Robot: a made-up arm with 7 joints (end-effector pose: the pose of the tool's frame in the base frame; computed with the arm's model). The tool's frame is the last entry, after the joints. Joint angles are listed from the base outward.
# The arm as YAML. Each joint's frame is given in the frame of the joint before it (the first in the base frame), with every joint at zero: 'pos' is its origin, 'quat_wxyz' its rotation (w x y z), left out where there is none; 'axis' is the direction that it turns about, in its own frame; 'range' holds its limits. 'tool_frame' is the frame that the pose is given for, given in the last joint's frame.
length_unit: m
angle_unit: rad
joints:
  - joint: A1
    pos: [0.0, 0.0, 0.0]
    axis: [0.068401, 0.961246, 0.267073]
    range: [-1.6, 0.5]
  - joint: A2
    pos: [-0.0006, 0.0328, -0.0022]
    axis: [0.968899, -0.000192, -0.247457]
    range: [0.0, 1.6]
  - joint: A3
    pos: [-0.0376, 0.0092, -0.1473]
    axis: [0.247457, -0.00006, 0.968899]
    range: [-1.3, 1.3]
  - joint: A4
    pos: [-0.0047, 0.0, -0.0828]
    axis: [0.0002, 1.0, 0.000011]
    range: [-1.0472, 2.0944]
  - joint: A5
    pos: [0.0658, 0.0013, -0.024]
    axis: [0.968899, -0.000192, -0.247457]
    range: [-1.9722, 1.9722]
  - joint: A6
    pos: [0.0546, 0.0, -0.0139]
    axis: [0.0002, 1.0, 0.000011]
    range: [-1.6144, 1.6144]
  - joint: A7
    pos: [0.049, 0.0, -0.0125]
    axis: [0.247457, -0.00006, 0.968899]
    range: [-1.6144, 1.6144]
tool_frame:
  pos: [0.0, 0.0, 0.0]
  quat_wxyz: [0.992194, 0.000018, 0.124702, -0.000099]
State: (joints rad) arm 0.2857 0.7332 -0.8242 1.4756 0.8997 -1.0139 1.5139
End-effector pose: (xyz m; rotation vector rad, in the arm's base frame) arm -0.1699 0.2493 -0.2751 1.1447 0.4785 -0.4651
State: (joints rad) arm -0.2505 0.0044 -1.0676 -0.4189 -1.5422 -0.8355 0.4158
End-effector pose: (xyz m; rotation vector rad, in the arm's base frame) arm 0.1057 -0.0916 -0.1768 -1.8211 0.4182 -0.1548
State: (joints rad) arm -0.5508 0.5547 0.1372 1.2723 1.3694 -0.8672 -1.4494
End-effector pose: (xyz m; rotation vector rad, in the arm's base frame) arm 0.1901 0.1944 -0.3067 0.8635 1.3715 -2.0956
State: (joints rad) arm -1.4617 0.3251 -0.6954 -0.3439 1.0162 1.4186 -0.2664
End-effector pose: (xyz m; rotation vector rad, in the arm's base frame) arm 0.2673 -0.0466 0.0460 0.9645 -0.4407 0.3729
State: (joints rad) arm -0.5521 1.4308 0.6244 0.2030 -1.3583 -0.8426 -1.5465
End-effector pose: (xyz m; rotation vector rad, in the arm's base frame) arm 0.1312 0.2979 0.1300 1.2227 -1.2910 -0.9400
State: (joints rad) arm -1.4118 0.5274 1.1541 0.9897 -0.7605 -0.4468 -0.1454
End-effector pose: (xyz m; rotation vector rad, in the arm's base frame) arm 0.3431 0.2385 -0.0406 -1.1989 -1.0378 0.6811
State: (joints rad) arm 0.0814 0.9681 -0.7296 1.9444 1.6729 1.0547 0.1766
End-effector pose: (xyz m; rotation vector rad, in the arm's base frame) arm -0.0592 0.3798 -0.1447 -1.7641 -0.8417 0.6466
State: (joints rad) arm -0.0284 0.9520 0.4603 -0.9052 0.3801 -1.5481 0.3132
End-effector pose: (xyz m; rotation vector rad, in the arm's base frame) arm 0.0531 0.1333 -0.0610 0.8757 -2.1986 -1.0607
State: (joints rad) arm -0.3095 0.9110 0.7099 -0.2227 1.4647 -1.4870 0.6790
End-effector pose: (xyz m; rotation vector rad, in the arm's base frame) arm 0.1634 0.2223 -0.0721 1.9868 -1.4326 -0.6030
